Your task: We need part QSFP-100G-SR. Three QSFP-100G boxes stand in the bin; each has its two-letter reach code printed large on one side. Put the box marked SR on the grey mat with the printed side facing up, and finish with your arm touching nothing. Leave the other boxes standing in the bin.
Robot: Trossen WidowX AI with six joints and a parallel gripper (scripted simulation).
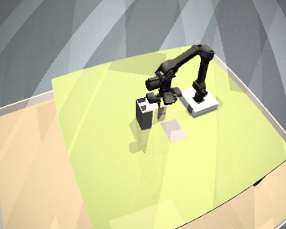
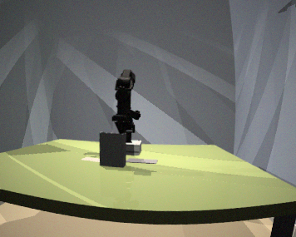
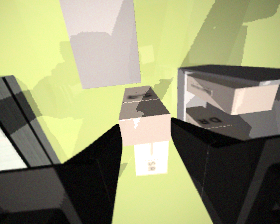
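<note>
Right now my gripper tip is 130 mm above the grey mat, 100 mm to the right of it and 20 mm past it. Round my gripper tip: white card (150 mm to the right, 130 mm below, 20 mm behind).
</note>
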